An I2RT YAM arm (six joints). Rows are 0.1 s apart.
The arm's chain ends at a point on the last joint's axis. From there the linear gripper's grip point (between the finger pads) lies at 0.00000 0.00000 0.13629 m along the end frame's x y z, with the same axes.
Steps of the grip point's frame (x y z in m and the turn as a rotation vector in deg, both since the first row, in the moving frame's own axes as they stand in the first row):
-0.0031, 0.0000, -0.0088, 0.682, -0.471, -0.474
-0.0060, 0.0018, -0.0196, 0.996, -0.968, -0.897
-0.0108, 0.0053, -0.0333, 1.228, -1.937, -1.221
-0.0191, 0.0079, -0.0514, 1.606, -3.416, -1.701
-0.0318, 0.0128, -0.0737, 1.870, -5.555, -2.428
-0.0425, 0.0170, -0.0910, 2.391, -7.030, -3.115
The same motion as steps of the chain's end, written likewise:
-0.0020, 0.0016, -0.0088, 0.682, -0.471, -0.474
-0.0037, 0.0042, -0.0196, 0.996, -0.968, -0.897
-0.0062, 0.0082, -0.0332, 1.228, -1.937, -1.221
-0.0109, 0.0116, -0.0511, 1.606, -3.416, -1.701
-0.0185, 0.0170, -0.0730, 1.870, -5.555, -2.428
-0.0257, 0.0222, -0.0899, 2.391, -7.030, -3.115

